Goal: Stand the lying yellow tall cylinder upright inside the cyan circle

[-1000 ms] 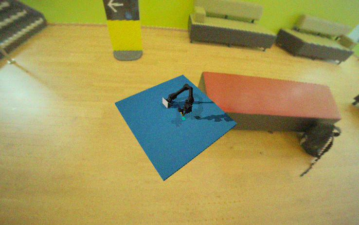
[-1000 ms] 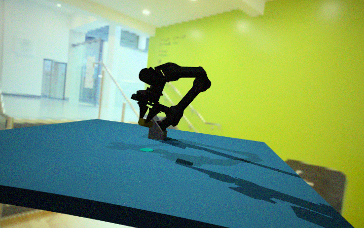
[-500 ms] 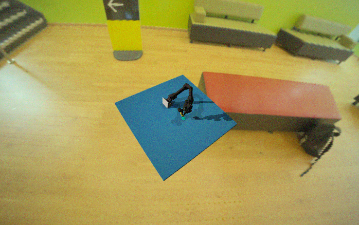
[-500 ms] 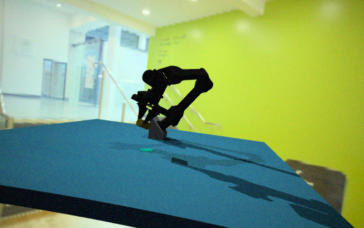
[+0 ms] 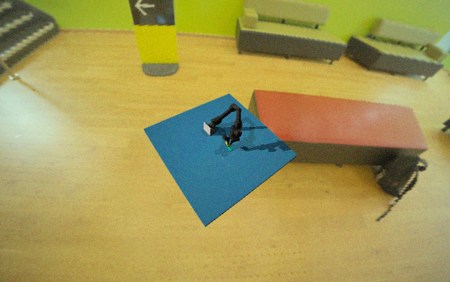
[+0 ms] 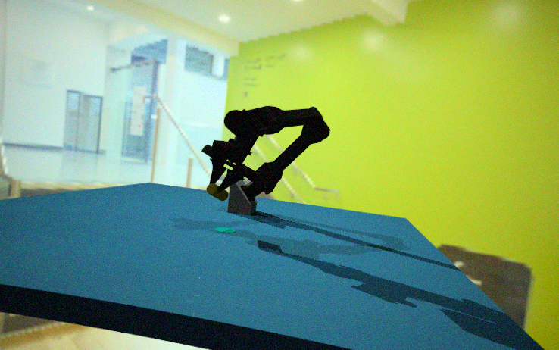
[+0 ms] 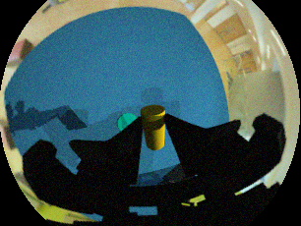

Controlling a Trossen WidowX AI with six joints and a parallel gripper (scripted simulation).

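Right now the cyan circle is 11 cm below my gripper tip, 4 cm to the left of it and 1 cm behind it. The rest, counted from my gripper tip: yellow tall cylinder: 2 cm behind, 1 cm below.
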